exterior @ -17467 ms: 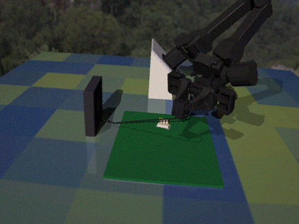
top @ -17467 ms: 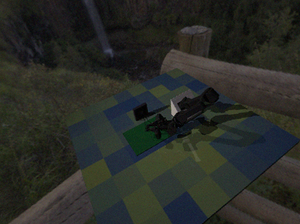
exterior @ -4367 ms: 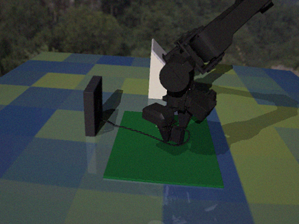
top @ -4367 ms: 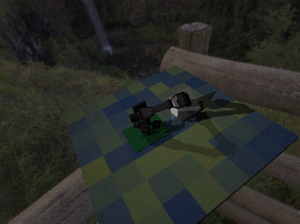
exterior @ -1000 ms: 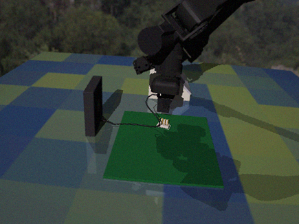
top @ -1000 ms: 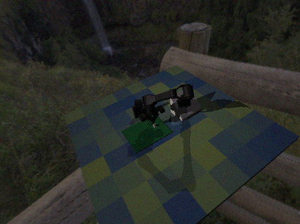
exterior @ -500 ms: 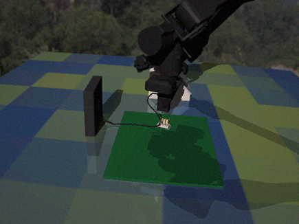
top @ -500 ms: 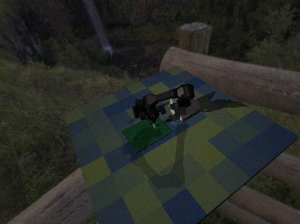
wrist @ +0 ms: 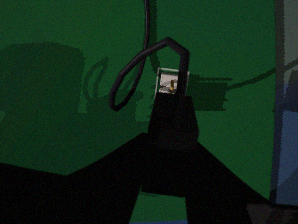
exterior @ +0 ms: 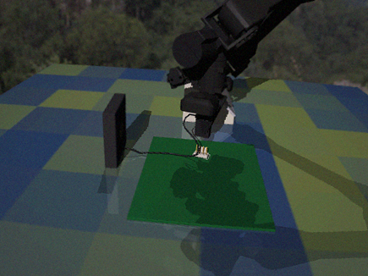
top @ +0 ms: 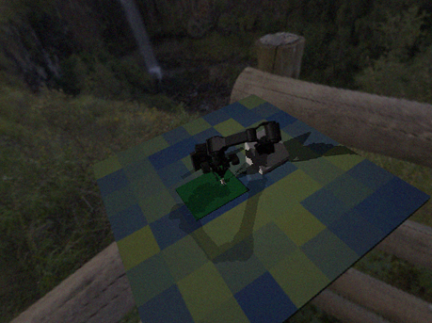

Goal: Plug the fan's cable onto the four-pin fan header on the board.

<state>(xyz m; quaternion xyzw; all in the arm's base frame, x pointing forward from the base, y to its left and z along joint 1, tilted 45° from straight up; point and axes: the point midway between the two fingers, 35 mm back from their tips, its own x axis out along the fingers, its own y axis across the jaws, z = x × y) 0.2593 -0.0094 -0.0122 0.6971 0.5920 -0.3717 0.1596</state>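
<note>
Now: gripper tip 7 cm above the white four-pin fan header and 1 cm to the left of it. Round my gripper tip: black fan: 18 cm to the right, 1 cm below; green board: 8 cm below, 8 cm ahead, 1 cm to the right; black plug: 1 cm to the right, 1 cm above.
</note>
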